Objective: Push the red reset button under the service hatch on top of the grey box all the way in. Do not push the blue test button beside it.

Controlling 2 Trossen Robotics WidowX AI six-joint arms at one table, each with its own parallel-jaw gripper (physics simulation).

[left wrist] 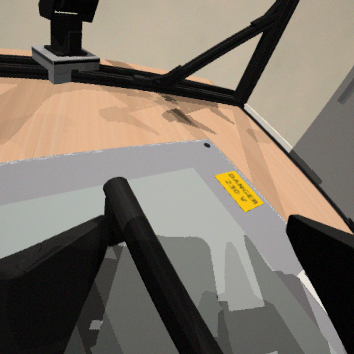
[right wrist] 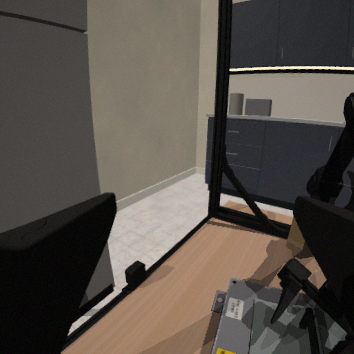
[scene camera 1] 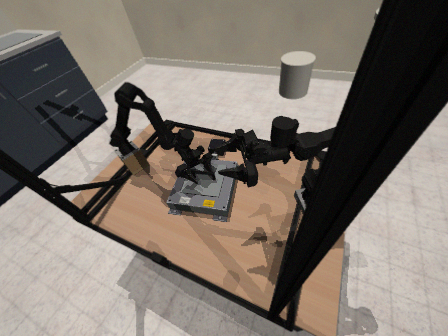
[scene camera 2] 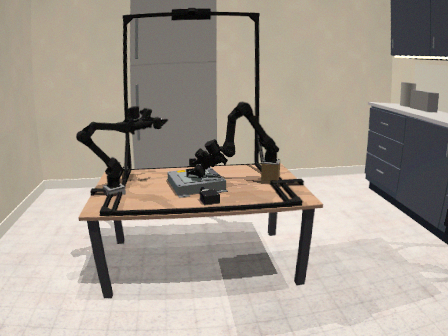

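Note:
The grey box [scene camera 1: 223, 202] [scene camera 2: 200, 189] [left wrist: 150, 161] [right wrist: 224, 325] stands on the table. Its service hatch [left wrist: 165, 195] [scene camera 1: 200, 189], a paler plate on top, looks closed. The hatch's black bar handle [left wrist: 150, 255] shows in the left wrist view. My left gripper [scene camera 1: 199, 175] [scene camera 2: 196, 173] [left wrist: 199, 223] is open low over the box top, with the handle in the gap between its fingers, nearer the picture-left finger. My right gripper [scene camera 1: 217, 164] [scene camera 2: 164, 121] [right wrist: 206, 203] is open and empty, high above the table. The red and blue buttons do not show in any view.
A small black block [scene camera 2: 210, 196] [scene camera 1: 217, 145] stands beside the box. A brown block [scene camera 1: 135, 162] [scene camera 2: 270, 172] is under the left arm's base. A yellow danger label [left wrist: 239, 191] [scene camera 1: 209, 203] is on the box top. Black frame bars [scene camera 2: 200, 209] edge the table.

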